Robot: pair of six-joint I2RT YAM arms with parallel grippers.
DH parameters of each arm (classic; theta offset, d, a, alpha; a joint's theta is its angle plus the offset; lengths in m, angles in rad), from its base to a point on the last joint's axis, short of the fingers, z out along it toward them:
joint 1: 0 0.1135 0.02 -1.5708
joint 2: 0 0 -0.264 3.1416
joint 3: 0.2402 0 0.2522 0
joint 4: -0.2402 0 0.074 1.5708
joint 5: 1.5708 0 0 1.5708
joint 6: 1.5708 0.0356 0 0
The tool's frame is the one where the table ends.
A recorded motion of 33 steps. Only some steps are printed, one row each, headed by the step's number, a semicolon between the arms.
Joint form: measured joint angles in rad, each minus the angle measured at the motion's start. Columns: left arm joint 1, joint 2, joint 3, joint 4, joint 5, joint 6; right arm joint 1, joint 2, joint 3, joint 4, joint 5, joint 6.
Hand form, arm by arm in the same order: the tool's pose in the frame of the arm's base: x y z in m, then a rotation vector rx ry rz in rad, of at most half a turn. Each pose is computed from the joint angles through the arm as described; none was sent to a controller.
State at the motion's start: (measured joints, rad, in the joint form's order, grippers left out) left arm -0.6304 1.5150 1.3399 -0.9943 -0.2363 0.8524; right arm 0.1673 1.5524 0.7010 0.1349 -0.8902 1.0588
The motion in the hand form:
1: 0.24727 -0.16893 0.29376 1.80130 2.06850 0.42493; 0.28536 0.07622 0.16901 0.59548 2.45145 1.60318
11: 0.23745 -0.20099 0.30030 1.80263 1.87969 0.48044; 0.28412 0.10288 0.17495 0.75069 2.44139 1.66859
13: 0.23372 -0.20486 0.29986 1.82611 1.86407 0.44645; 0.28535 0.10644 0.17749 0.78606 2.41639 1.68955
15: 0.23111 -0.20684 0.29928 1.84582 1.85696 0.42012; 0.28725 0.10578 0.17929 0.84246 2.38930 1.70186
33: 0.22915 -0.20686 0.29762 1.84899 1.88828 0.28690; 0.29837 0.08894 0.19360 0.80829 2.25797 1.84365
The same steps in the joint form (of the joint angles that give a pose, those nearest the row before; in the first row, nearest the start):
1: 0.0000 0.0000 0.0000 0.0004 -0.0278 0.0042; 0.0000 0.0000 0.0000 -0.0054 0.0011 0.0091
11: -0.1091 0.0000 0.0000 0.1232 -0.0935 0.0263; 0.0935 0.0000 -0.0004 0.0885 0.0652 0.2373
13: -0.1240 0.0000 0.0000 0.1190 -0.0713 0.0259; 0.1049 0.0008 -0.0008 0.1267 0.0793 0.2922
15: -0.1324 0.0000 0.0000 0.1114 -0.0530 0.0259; 0.1022 0.0008 -0.0007 0.1507 0.0927 0.3429
33: -0.1263 0.0000 0.0000 0.0931 0.0412 -0.0099; 0.0336 0.0015 -0.0008 0.3063 0.0019 0.4330

